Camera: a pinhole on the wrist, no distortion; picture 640 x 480 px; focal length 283.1 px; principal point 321.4 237.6 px. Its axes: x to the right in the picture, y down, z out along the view. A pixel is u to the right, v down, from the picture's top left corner.
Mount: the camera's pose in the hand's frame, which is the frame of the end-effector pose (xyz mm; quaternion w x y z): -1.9 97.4 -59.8 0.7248 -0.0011 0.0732 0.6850
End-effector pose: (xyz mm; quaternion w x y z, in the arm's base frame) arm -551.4 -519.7 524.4 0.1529 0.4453 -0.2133 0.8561
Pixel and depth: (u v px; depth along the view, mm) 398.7 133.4 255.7
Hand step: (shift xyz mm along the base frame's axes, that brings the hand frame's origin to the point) -29.4 -240.9 148.4
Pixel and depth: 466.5 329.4 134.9
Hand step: -17.8 -194.7 -28.6
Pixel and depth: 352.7 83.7 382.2
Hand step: -7.6 -272.0 316.4
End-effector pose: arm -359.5 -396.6 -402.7 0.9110 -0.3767 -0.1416 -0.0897
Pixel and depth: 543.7 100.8 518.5
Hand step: 376.2 632.9 8.5
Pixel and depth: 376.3 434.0 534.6
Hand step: -310.9 563.9 50.2
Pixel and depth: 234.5 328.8 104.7
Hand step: -13.1 92.2 -26.0
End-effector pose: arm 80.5 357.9 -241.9 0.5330 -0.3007 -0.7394 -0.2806
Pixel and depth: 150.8 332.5 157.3
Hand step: -41.4 90.5 -69.2
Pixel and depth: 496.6 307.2 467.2
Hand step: 102.8 564.4 -113.7
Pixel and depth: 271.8 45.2 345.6
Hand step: -187.6 272.1 185.8
